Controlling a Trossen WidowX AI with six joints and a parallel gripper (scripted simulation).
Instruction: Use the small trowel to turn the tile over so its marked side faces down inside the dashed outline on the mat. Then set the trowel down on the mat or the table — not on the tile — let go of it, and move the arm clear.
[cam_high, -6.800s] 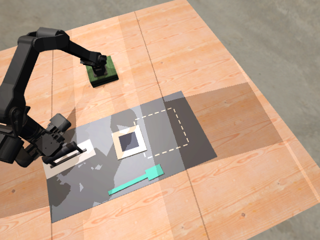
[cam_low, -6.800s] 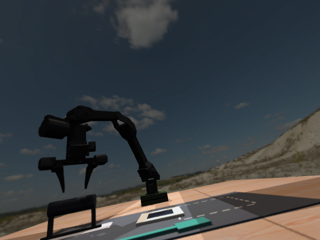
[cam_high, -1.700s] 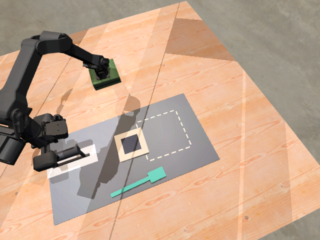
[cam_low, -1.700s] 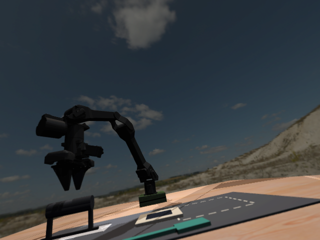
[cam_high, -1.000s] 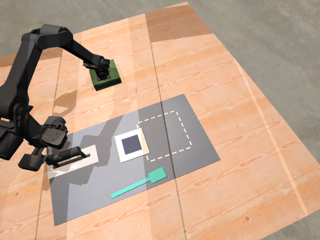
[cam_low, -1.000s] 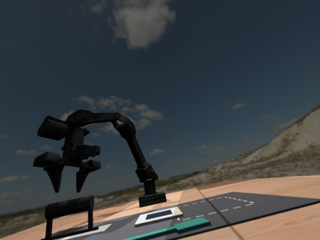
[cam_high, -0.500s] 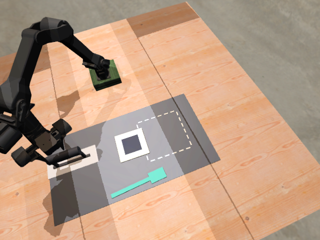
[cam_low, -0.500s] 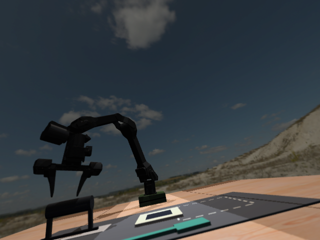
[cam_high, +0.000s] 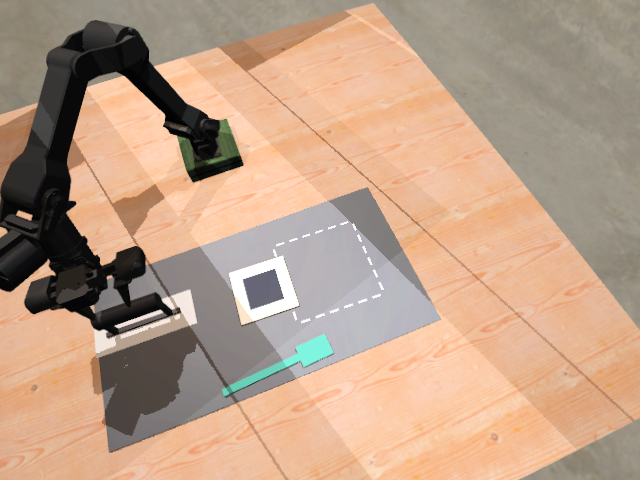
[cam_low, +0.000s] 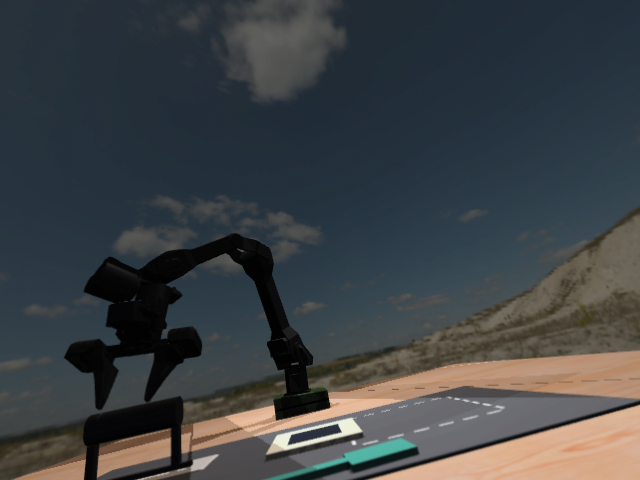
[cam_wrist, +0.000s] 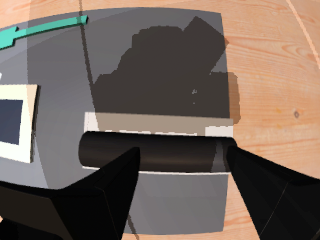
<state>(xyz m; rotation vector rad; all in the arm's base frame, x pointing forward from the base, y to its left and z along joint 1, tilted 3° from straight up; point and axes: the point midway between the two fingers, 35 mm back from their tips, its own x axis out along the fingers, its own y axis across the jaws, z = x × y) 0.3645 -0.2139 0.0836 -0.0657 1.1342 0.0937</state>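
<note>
My gripper tip is now 2 cm short of the grey mat, 24 cm to the right of it and 11 cm above it. The rest, counted from my gripper tip: tile: 26 cm to the left, 9 cm below; flat teal tool: 15 cm ahead, 28 cm to the left, 9 cm below.
</note>
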